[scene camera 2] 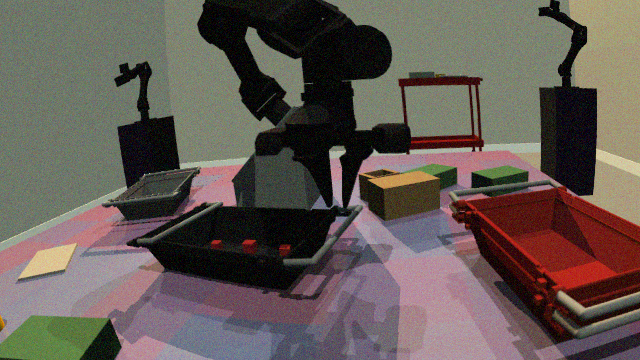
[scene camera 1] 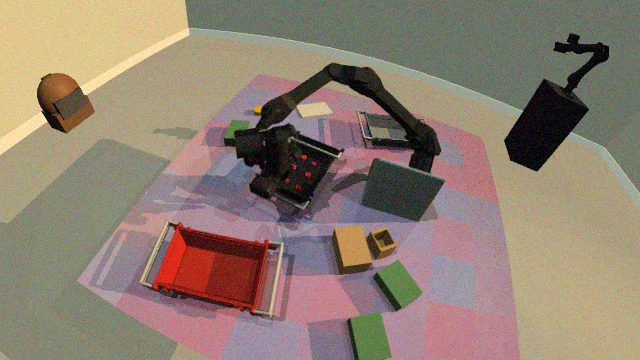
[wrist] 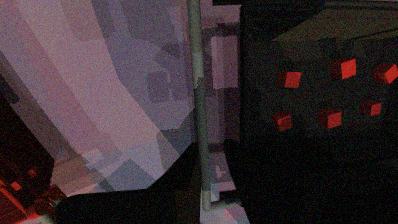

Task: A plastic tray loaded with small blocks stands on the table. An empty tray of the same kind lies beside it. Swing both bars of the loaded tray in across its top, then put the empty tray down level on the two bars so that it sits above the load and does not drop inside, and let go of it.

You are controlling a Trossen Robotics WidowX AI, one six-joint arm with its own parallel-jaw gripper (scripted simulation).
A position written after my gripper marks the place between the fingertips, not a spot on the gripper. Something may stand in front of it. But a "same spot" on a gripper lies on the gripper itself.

My gripper shows in scene camera 2, in scene camera 1 (pixel 277 189) and in the wrist view. A grey tray shows in scene camera 2 and in scene camera 1; in the wrist view it is out of frame. The same spot on my gripper: (scene camera 2: pixel 351 161) is (wrist: pixel 114 191). One and the same spot on the grey tray: (scene camera 2: pixel 157 196) is (scene camera 1: pixel 362 130).
